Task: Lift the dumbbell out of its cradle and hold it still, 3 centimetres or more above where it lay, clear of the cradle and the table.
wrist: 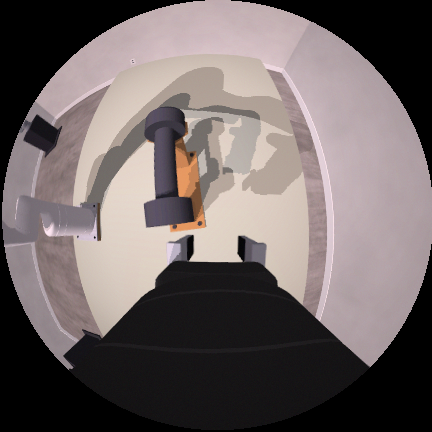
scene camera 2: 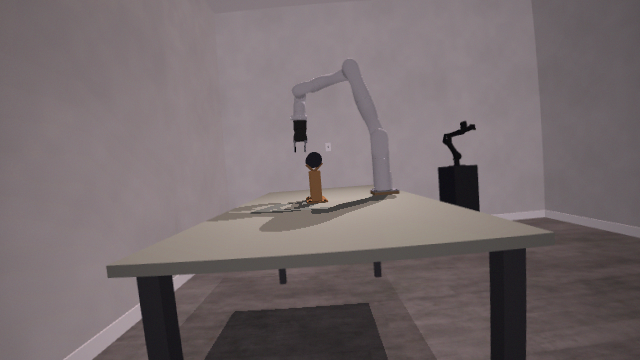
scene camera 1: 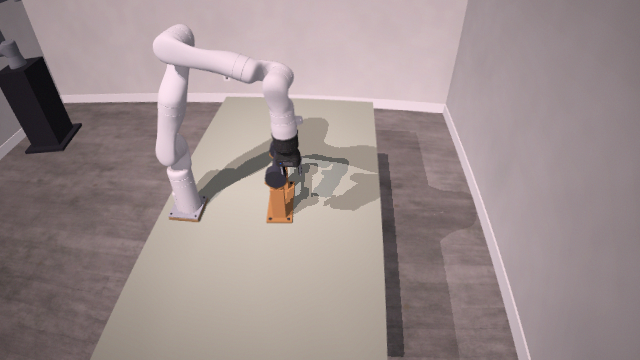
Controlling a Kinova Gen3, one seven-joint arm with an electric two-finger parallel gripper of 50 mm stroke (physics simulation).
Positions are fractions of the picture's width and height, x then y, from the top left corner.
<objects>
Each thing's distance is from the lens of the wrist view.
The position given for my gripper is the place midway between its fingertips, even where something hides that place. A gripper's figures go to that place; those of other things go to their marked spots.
my gripper (wrist: 0.50,0.57): 0.18 m
dark dumbbell (wrist: 0.38,0.29): 0.28 m
orange cradle (wrist: 0.44,0.43): 0.45 m
The marked spots on the orange cradle and the dark dumbbell are 0.23 m apart.
</objects>
